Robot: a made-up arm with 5 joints. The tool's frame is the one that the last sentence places.
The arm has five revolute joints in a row. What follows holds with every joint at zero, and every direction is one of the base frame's. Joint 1 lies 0.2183 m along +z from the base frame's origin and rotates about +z. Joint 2 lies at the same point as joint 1 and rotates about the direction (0, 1, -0.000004). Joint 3 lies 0.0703 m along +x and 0.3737 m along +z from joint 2 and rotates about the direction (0, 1, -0.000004). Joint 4 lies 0.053 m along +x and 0.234 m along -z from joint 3 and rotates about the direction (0, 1, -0.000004). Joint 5 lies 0.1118 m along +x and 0.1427 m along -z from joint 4 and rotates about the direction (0, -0.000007, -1). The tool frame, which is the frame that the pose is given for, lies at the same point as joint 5; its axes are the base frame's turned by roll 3.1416, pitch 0 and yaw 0 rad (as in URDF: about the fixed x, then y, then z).
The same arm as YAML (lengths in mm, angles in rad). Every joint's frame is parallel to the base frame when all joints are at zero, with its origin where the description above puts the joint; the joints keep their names.
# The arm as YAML. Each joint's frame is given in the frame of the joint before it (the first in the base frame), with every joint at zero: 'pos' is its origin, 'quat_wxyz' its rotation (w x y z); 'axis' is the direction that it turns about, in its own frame. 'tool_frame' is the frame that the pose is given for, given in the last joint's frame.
length_unit: mm
angle_unit: rad
joints:
  - joint: joint 1
    pos: [0.0, 0.0, 218.3]
    quat_wxyz: [1.0, 0.0, 0.0, 0.0]
    axis: "+z"
  - joint: joint 2
    pos: [0.0, 0.0, 0.0]
    quat_wxyz: [1.0, 0.0, 0.0, 0.0]
    axis: "+y"
  - joint: joint 3
    pos: [70.3, 0.0, 373.7]
    quat_wxyz: [1.0, 0.0, 0.0, 0.0]
    axis: "+y"
  - joint: joint 4
    pos: [53.0, 0.0, -234.0]
    quat_wxyz: [1.0, 0.0, 0.0, 0.0]
    axis: "+y"
  - joint: joint 5
    pos: [111.8, 0.0, -142.7]
    quat_wxyz: [1.0, 0.0, 0.0, 0.0]
    axis: "-z"
tool_frame:
  pos: [0.0, 0.0, 0.0]
  quat_wxyz: [0.000004, -1.0, 0.0, 0.0]

